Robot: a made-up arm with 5 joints.
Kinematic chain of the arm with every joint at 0, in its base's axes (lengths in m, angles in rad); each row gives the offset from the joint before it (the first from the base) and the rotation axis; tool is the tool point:
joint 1: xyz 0 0 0.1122 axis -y
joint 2: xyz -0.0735 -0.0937 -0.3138 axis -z
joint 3: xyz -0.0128 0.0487 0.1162 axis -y
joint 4: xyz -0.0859 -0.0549 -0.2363 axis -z
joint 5: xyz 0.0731 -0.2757 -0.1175 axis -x
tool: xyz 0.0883 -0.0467 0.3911
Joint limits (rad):
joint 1: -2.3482..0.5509
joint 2: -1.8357..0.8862
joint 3: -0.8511..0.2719
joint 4: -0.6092..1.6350
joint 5: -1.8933..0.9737
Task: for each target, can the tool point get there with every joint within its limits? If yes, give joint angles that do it. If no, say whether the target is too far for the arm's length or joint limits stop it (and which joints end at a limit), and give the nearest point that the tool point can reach.
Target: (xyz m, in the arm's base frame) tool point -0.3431 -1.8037 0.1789
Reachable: no: too far | nearest point -0.2793 -1.0072 0.1665 | short by 0.799 m
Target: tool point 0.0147 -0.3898 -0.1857
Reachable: yes | joints -1.0750 -1.3332 -0.2150 0.6917 -0.1517
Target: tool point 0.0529 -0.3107 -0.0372
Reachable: yes | joints 0.1193 -0.9233 -0.2813 0.9485 0.4786
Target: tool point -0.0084 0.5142 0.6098
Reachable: no: joint limits stop it (at a limit: joint 2, joint 4) | nearest point -0.0109 0.4045 0.7553 | short by 0.182 m
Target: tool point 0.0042 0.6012 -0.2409
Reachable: no: joint limits stop it (at a limit: joint 2, joint 3, joint 4) | nearest point 0.0050 0.4768 -0.3072 | short by 0.141 m
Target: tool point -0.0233 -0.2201 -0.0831
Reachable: yes | joints -0.7983 -0.4340 0.0396 -0.2920 0.1885
